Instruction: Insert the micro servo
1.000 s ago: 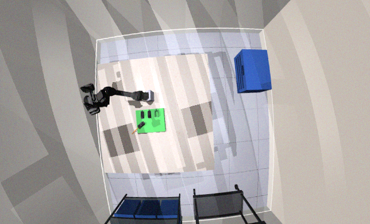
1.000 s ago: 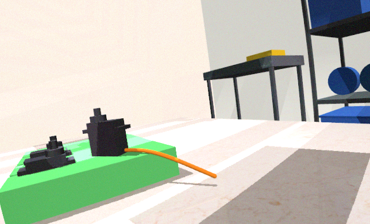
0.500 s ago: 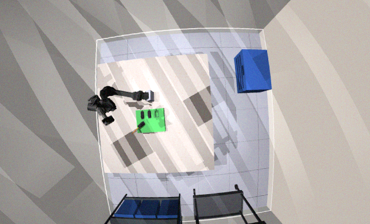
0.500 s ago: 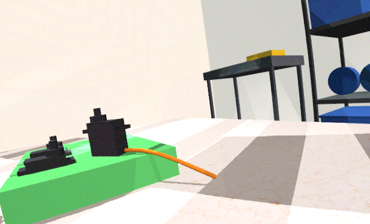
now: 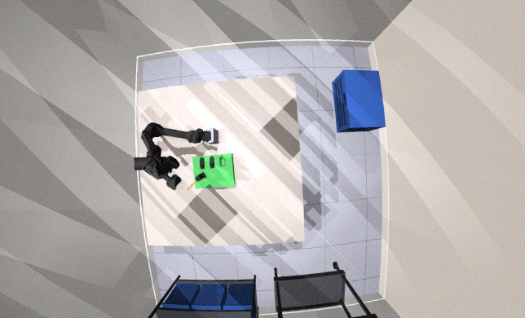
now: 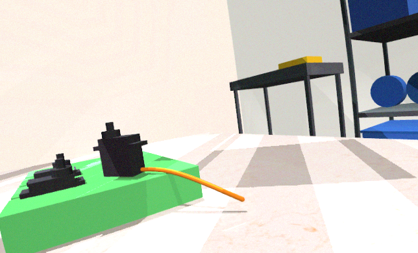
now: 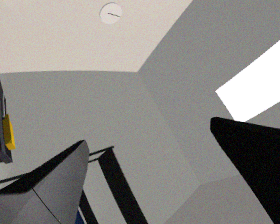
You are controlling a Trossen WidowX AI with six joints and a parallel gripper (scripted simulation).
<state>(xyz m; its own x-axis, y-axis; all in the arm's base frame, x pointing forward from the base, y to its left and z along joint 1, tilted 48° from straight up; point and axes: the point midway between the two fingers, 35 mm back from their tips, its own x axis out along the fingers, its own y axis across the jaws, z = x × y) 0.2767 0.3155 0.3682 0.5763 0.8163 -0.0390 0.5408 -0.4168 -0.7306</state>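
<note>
The green deck is 3 cm ahead of my gripper tip, 2 cm to the left of it and 61 cm below it.
</note>
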